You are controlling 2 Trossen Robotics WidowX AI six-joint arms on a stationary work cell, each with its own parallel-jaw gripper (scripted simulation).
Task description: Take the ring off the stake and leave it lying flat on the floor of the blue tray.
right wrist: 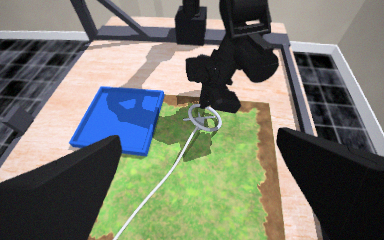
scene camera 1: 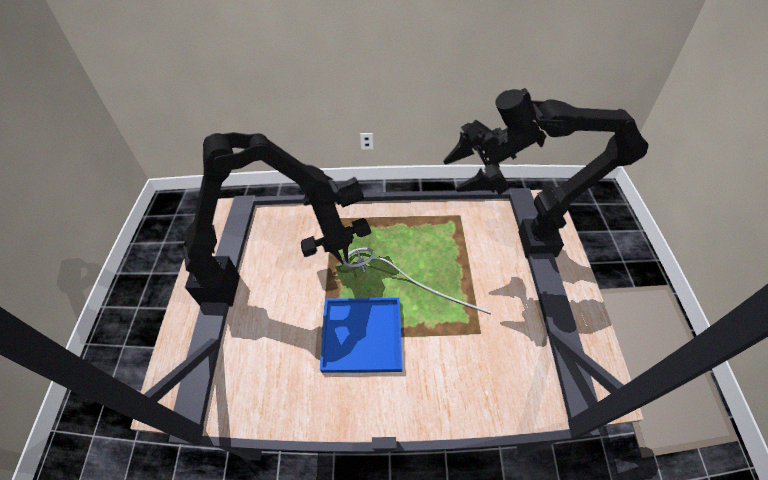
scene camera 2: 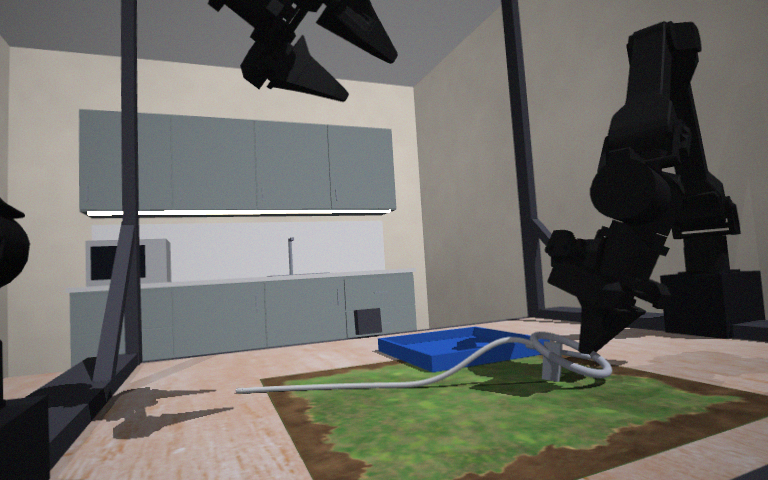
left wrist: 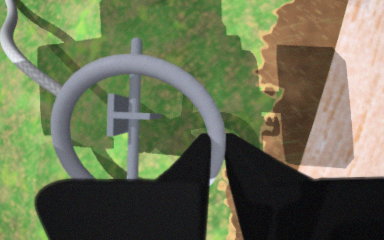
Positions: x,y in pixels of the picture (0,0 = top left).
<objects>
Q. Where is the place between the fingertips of my right gripper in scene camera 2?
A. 368,80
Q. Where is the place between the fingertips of my left gripper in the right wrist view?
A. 200,106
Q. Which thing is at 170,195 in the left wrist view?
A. My left gripper.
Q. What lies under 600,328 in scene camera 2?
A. My left gripper.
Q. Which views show the blue tray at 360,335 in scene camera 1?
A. The right wrist view, scene camera 1 and scene camera 2 only.
</objects>
